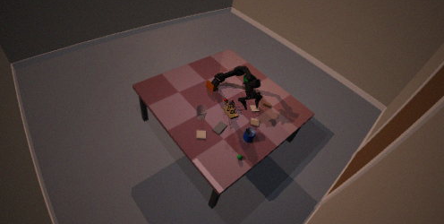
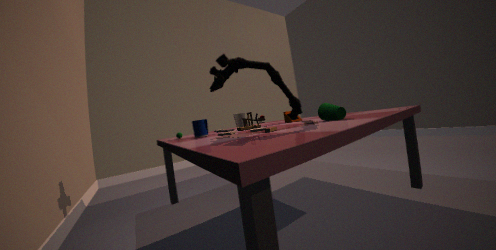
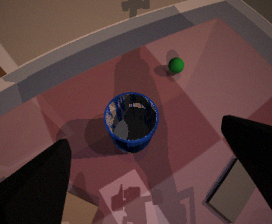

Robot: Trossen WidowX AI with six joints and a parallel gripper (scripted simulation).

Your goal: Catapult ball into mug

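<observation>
Now: gripper tip 320 mm past the red ball, 90 mm to the right of it and 210 mm above it. Round my gripper tip: dark plate 150 mm behind, 150 mm to the right, 270 mm below; then blue mug 80 mm ahead, 40 mm to the right, 240 mm below; then catapult 250 mm behind, 90 mm to the left, 220 mm below.
</observation>
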